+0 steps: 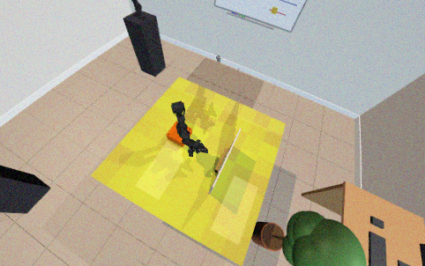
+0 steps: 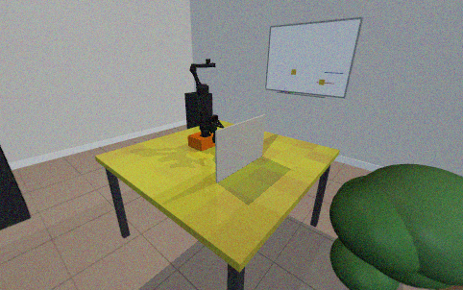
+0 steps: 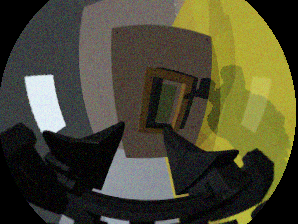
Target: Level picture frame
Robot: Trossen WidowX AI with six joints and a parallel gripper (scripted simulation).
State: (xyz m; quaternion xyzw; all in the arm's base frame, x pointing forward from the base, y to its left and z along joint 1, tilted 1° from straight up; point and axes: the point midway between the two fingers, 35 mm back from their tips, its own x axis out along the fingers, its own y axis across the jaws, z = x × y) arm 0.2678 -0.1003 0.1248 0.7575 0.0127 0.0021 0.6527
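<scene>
My gripper tip is 13 cm short of the picture frame, 1 cm to the right of it and 5 cm above it. Round my gripper tip: wall panel: 14 cm ahead, 1 cm to the left, 6 cm below.
</scene>
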